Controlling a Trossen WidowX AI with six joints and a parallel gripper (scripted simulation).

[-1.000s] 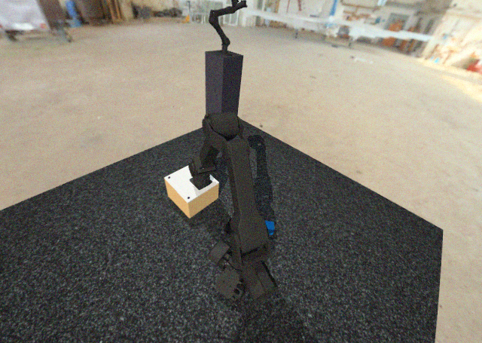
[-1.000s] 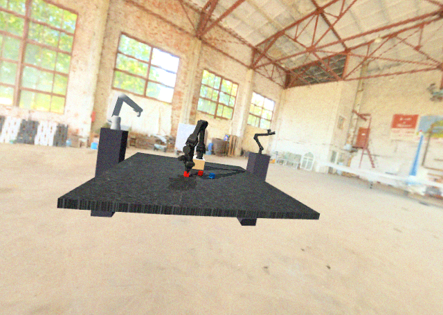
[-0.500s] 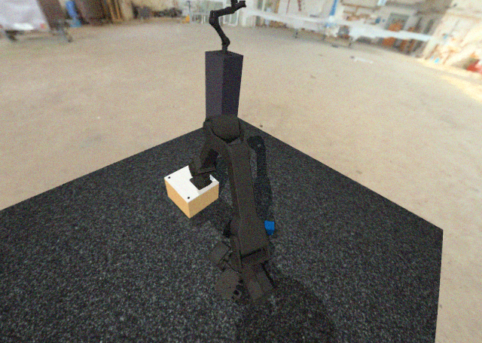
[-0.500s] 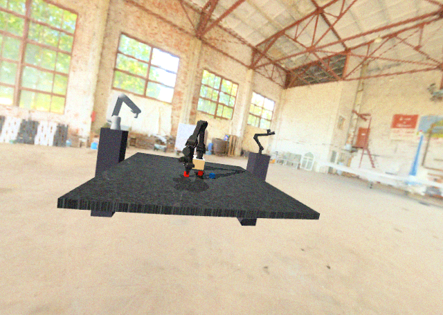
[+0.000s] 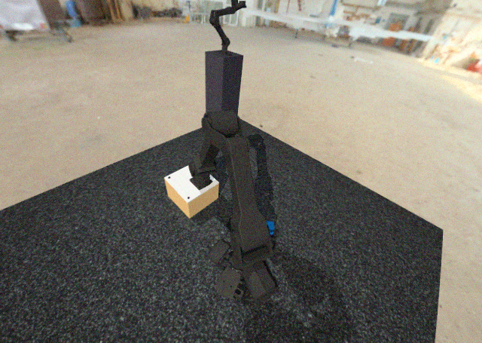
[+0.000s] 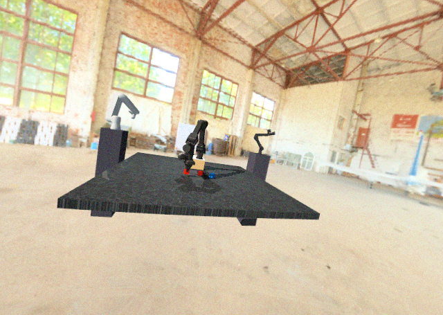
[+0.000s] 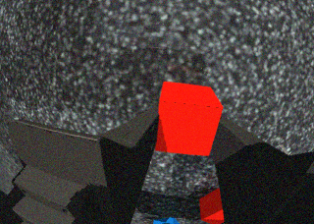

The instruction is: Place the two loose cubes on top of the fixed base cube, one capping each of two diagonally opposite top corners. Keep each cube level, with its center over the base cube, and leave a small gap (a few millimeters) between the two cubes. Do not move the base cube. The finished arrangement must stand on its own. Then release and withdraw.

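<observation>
Now: gripper tip 220 mm to the right of the blue cube, 50 mm past it and 20 mm above it.
</observation>
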